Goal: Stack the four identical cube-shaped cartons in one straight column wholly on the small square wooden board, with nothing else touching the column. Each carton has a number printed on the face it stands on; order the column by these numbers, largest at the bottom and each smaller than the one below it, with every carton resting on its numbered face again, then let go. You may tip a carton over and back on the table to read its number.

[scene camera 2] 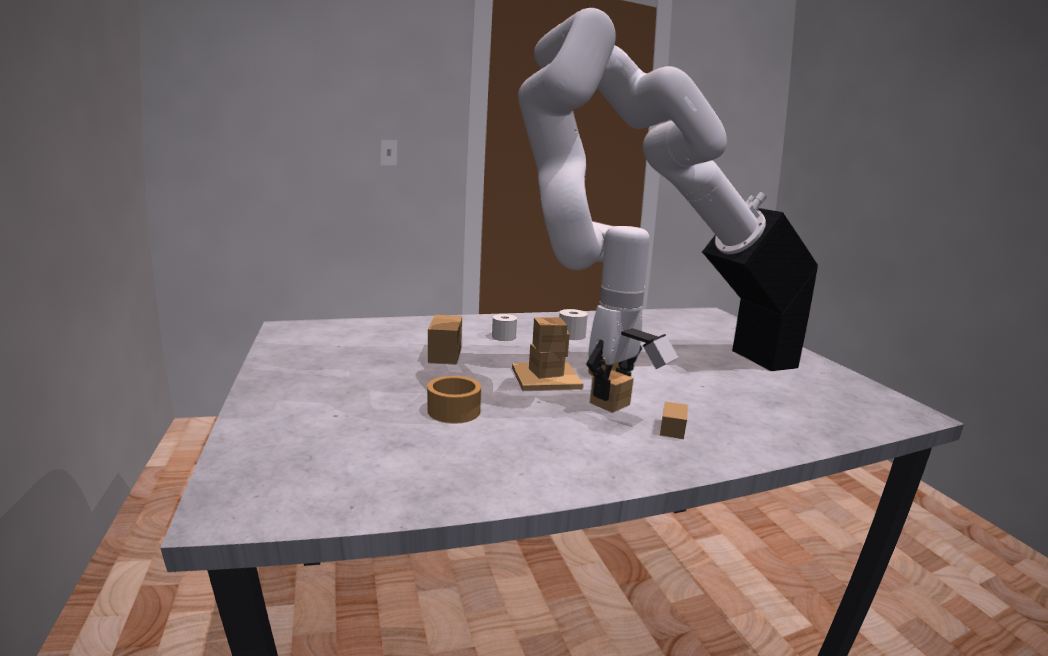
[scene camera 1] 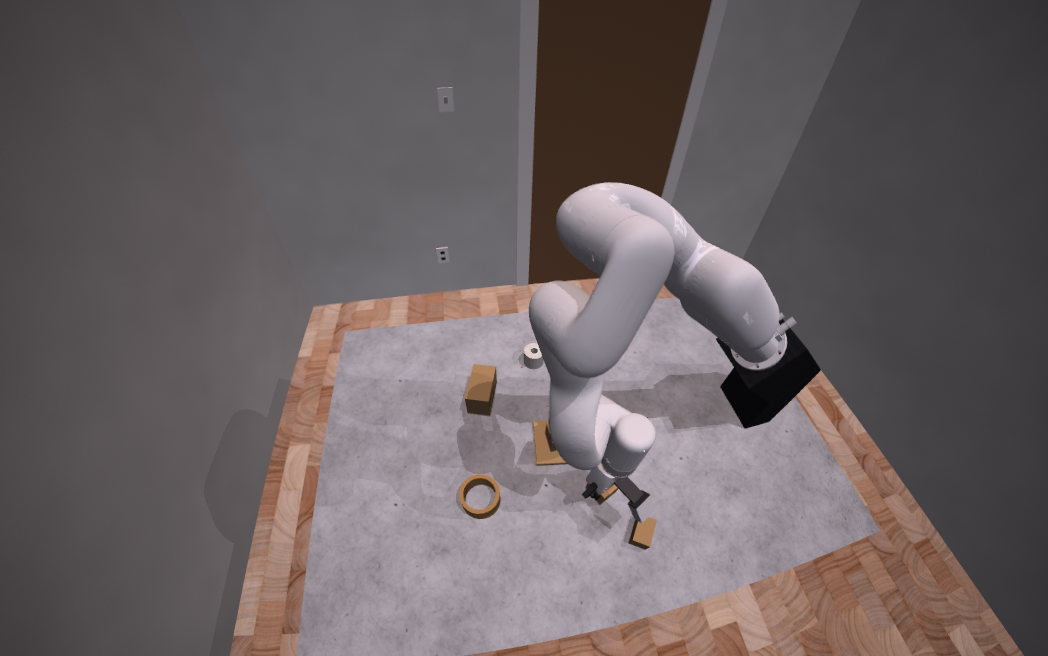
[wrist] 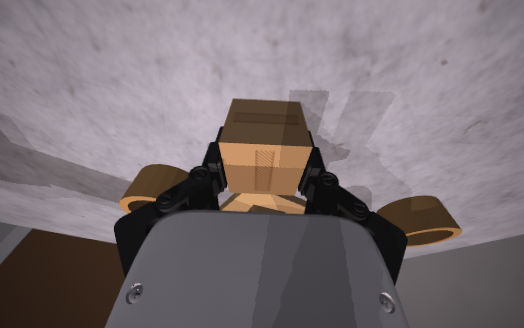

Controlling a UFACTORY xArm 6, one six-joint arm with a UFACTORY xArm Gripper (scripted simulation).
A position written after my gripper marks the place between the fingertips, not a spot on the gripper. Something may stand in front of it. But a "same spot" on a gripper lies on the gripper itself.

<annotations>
my gripper: scene camera 2; scene camera 1; wrist 264,142
same spot on my gripper: (scene camera 1: 591,490) = (scene camera 2: 597,352)
</annotations>
